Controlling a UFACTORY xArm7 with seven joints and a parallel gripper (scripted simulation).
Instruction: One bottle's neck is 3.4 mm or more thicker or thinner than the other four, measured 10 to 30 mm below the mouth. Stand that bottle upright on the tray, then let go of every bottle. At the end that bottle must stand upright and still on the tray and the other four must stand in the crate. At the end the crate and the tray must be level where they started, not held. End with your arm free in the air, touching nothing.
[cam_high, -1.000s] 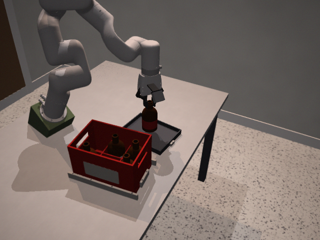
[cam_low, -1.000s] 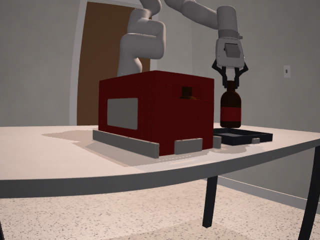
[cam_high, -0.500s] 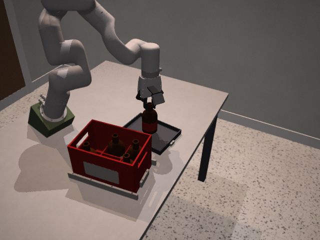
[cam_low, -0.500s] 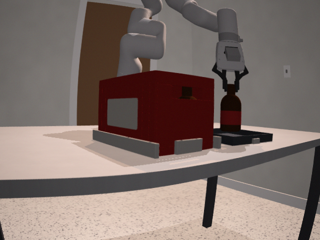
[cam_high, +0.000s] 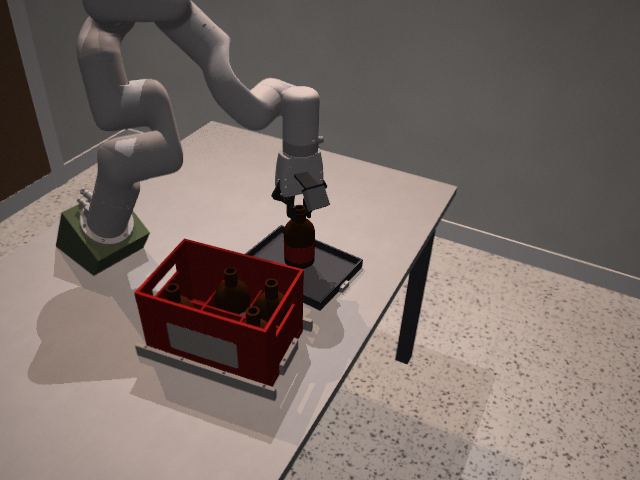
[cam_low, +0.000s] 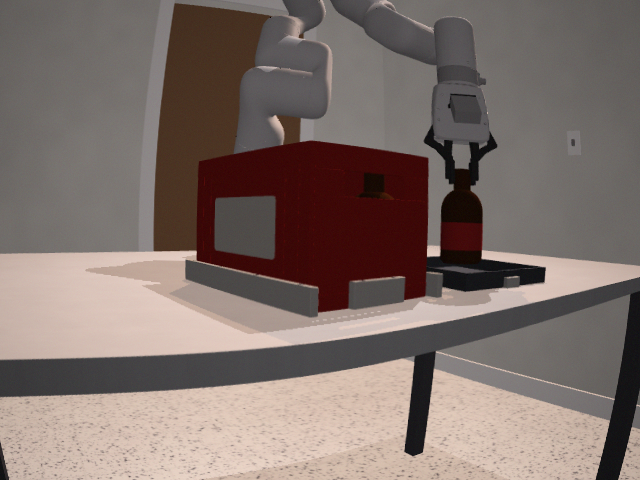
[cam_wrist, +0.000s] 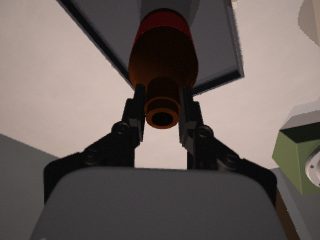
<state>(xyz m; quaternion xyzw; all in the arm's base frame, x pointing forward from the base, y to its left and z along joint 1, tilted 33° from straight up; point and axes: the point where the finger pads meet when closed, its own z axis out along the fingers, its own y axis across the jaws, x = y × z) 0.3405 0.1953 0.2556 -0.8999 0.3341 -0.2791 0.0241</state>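
My gripper is now 160 mm above the black tray. Also, from my hand: red crate (290 mm to the right, 90 mm below, 40 mm behind).
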